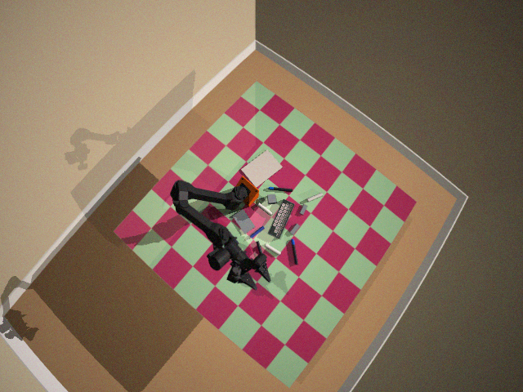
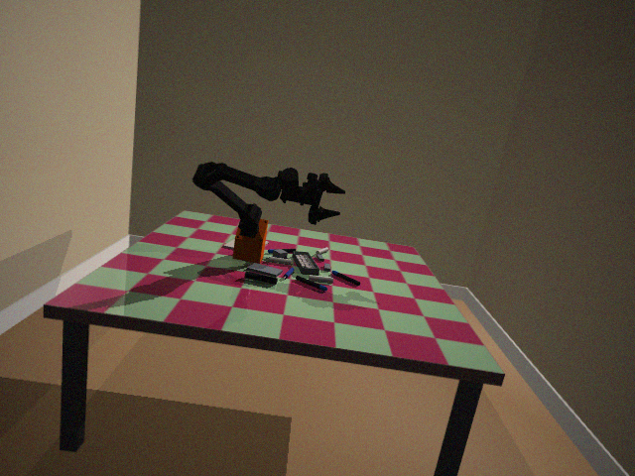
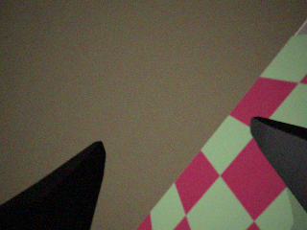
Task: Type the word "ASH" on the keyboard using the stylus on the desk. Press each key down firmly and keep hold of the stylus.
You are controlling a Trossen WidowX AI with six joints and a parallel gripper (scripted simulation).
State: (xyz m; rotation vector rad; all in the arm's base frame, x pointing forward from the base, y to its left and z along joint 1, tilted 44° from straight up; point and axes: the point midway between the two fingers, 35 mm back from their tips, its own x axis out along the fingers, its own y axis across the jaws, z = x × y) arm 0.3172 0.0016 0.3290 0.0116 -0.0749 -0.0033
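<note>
My gripper tip is now 10 cm past the H key, 28 cm to the right of it and 33 cm above it. Round my gripper tip: thin grey tip (17 cm behind, 7 cm to the left, 34 cm below); blue stylus (17 cm behind, 10 cm to the left, 34 cm below); A key (10 cm behind, 23 cm to the left, 33 cm below).
</note>
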